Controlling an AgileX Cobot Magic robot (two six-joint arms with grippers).
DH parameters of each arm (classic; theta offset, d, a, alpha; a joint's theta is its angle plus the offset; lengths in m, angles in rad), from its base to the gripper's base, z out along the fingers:
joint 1: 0 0.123 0 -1.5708
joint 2: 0.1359 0 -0.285 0
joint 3: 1.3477 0 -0.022 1.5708
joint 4: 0 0.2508 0 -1.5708
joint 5: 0 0 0.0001 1.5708
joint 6: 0 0.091 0 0
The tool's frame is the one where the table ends.
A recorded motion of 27 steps. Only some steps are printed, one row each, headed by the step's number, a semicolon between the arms.
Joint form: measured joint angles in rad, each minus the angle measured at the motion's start. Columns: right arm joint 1, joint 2, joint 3, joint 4, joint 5, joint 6; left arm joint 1, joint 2, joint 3, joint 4, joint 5, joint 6.
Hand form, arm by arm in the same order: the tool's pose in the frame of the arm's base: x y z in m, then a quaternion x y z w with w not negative. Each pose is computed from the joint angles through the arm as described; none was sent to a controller.
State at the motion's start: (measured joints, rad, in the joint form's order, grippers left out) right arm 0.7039 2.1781 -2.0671 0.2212 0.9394 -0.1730; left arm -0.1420 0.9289 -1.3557 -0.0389 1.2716 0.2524
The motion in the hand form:
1: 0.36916 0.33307 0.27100 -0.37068 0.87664 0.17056 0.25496; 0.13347 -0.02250 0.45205 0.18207 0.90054 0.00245 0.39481
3: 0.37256 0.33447 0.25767 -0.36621 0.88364 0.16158 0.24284; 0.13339 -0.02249 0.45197 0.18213 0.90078 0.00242 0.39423
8: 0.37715 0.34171 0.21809 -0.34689 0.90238 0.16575 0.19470; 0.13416 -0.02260 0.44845 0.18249 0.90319 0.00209 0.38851
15: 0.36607 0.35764 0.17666 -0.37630 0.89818 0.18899 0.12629; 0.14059 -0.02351 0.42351 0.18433 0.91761 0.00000 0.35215
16: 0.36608 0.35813 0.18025 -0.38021 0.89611 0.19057 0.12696; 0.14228 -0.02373 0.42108 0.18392 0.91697 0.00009 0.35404
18: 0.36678 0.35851 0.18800 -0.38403 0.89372 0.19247 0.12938; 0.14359 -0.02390 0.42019 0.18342 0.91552 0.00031 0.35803
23: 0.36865 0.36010 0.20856 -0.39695 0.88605 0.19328 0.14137; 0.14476 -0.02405 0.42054 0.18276 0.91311 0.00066 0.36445
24: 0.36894 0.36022 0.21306 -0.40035 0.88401 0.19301 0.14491; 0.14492 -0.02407 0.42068 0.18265 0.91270 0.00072 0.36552
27: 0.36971 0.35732 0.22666 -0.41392 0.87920 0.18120 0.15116; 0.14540 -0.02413 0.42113 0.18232 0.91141 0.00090 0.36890
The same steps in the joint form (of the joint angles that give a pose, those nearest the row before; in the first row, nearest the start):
1: 0.0000 0.0089 0.0000 -0.0166 0.0047 0.0073; 0.0000 0.0000 0.0000 0.0000 0.0023 0.0000
3: 0.0000 0.0349 0.0000 -0.0326 0.0070 0.0252; 0.0000 0.0000 0.0000 0.0000 0.0036 0.0000
8: 0.0004 0.1133 0.0000 -0.0019 0.0179 0.0603; 0.0000 -0.0008 0.0132 0.0000 0.0036 0.0000
15: 0.0220 0.1943 0.0024 0.1037 0.0618 -0.0225; 0.0000 -0.0020 0.1067 0.0000 -0.0102 0.0000
16: 0.0220 0.1934 -0.0097 0.1062 0.0735 -0.0288; 0.0000 -0.0020 0.1187 0.0000 -0.0263 0.0000
18: 0.0210 0.1913 -0.0357 0.1062 0.0962 -0.0311; 0.0000 -0.0020 0.1250 0.0000 -0.0411 0.0000
23: 0.0210 0.1901 -0.1127 0.0953 0.1514 -0.0375; 0.0000 -0.0020 0.1272 0.0000 -0.0571 0.0000
24: 0.0210 0.1890 -0.1278 0.0923 0.1613 -0.0408; 0.0000 -0.0020 0.1272 0.0000 -0.0595 0.0000
27: 0.0191 0.1823 -0.1708 0.0637 0.2073 -0.0506; 0.0000 -0.0020 0.1273 0.0000 -0.0667 0.0000

